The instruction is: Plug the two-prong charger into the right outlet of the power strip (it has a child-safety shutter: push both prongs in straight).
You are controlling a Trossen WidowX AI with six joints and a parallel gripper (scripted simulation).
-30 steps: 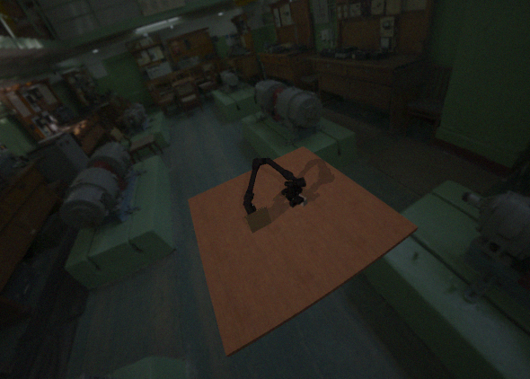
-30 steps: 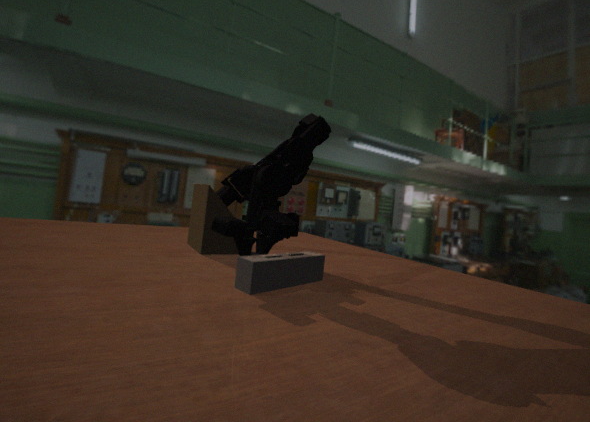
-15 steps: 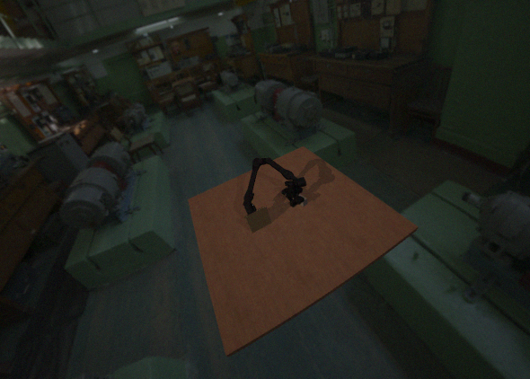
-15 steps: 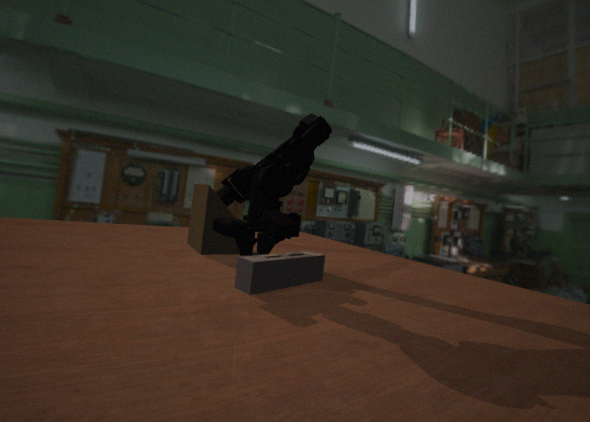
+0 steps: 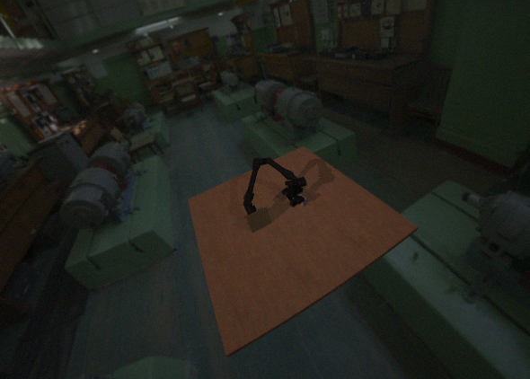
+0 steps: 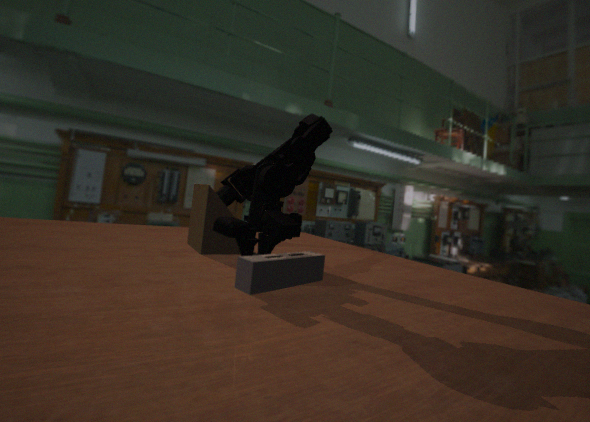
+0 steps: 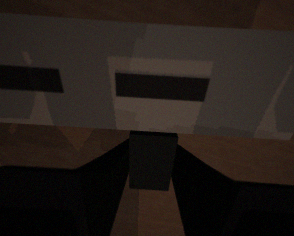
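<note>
Right now the two-prong charger is 20 mm ahead of my gripper tip, 10 mm to the left of it and 10 mm above it.
</note>
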